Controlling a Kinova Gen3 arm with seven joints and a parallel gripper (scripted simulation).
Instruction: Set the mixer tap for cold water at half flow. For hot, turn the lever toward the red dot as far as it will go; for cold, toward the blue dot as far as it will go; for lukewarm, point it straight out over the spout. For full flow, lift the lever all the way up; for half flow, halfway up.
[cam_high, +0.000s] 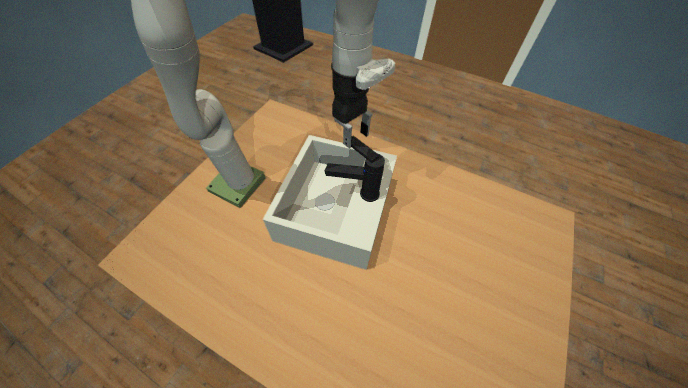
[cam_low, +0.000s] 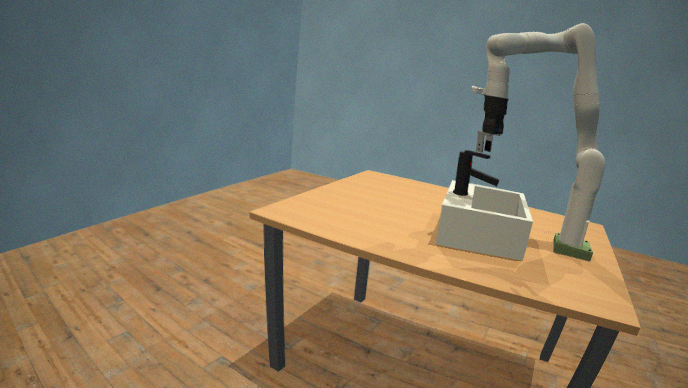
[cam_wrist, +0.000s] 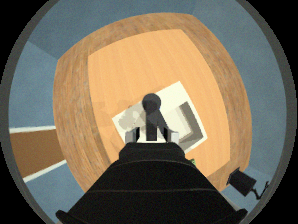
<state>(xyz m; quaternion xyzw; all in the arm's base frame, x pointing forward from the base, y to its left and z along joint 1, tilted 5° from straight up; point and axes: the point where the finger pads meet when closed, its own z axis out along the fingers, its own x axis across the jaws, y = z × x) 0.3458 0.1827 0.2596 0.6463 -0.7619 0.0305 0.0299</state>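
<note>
The lever is 20 mm ahead of my hand and 30 mm below it. The rest, counted from my hand: black mixer tap 40 mm ahead, 10 mm to the right, 80 mm below; white basin 50 mm behind, 50 mm to the right, 270 mm below.
</note>
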